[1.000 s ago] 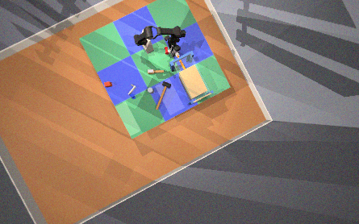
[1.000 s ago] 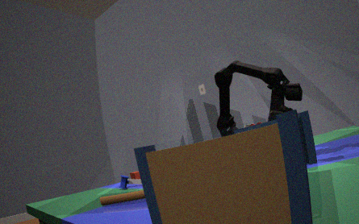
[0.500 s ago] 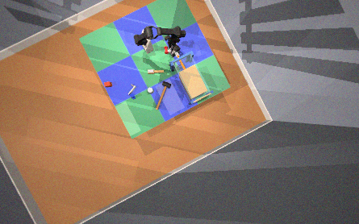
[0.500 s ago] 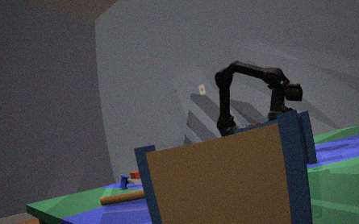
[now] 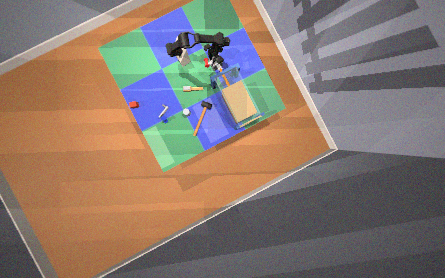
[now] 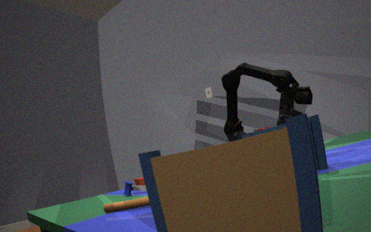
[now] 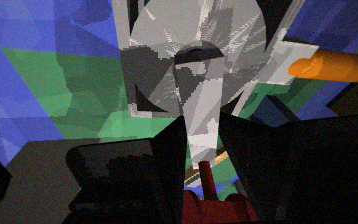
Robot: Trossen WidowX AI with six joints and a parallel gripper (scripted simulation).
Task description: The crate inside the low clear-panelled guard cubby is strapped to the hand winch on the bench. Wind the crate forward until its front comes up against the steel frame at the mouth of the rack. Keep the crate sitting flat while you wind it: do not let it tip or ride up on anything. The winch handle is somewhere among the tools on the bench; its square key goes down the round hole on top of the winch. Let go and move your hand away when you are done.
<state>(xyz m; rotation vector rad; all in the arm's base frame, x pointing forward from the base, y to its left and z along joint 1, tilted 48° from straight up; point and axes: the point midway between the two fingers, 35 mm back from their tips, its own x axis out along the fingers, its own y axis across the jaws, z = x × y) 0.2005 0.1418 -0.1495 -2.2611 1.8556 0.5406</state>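
Now: the red grip 6 cm to the right of my gripper tip, 4 cm above it and 1 cm ahead of it. From my gripper tip the other things lie so: blue-framed guard cubby: 39 cm ahead, 2 cm to the left, 1 cm below; winch: 6 cm below, 4 cm to the left, 2 cm behind; blue piece: 63 cm to the right, 18 cm ahead, 6 cm below.
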